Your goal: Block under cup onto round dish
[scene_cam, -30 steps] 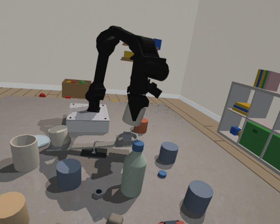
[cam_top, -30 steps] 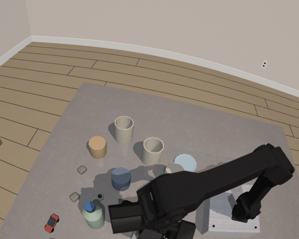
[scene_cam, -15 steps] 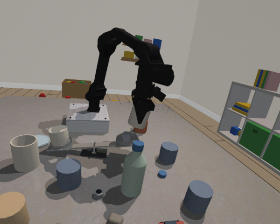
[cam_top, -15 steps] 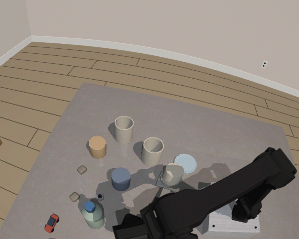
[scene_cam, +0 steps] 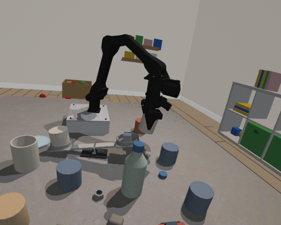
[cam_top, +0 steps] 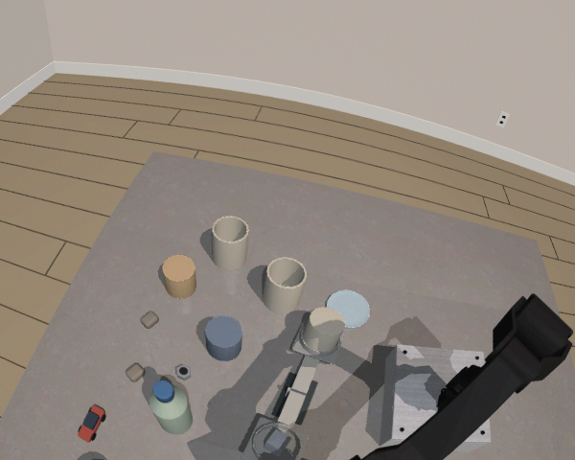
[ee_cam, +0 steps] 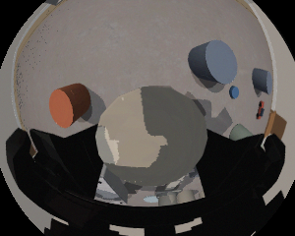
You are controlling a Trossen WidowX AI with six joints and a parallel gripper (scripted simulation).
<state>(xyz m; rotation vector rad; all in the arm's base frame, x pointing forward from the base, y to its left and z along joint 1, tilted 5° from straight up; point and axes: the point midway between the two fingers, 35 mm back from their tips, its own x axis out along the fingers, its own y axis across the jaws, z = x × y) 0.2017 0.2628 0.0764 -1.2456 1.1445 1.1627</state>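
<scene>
Right now the light blue round dish is 5 cm ahead of my gripper tip, 46 cm to the right of it and 10 cm below it. From my gripper tip the other things lie so: balance (9 cm ahead, 21 cm to the right, 6 cm below); then orange cylinder (14 cm behind, 1 cm to the left, 6 cm below); then balance beam (10 cm ahead, 21 cm to the right, 8 cm below).
</scene>
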